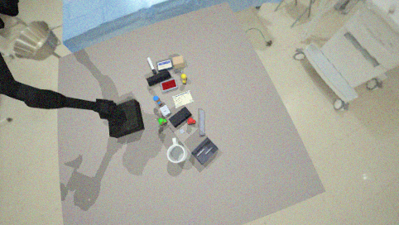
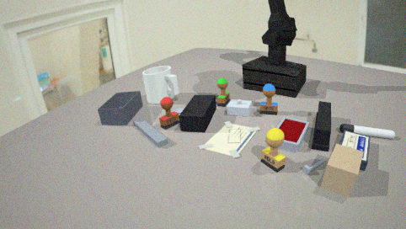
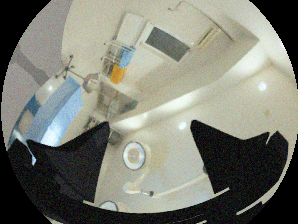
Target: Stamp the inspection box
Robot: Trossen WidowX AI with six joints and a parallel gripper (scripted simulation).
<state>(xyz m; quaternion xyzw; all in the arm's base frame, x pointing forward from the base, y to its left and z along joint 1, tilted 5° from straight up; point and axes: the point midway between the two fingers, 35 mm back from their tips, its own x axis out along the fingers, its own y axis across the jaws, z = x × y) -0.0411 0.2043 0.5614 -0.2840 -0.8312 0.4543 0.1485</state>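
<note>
The green-knobbed stamp is 58 cm below my gripper tip, 38 cm to the right of it and 27 cm ahead of it. The rest, counted from my gripper tip: marker: 59 cm below, 35 cm ahead, 3 cm to the right; then black stapler-like bar: 59 cm below, 35 cm ahead, 12 cm to the right; then blue stamp: 58 cm below, 30 cm ahead, 26 cm to the right.
</note>
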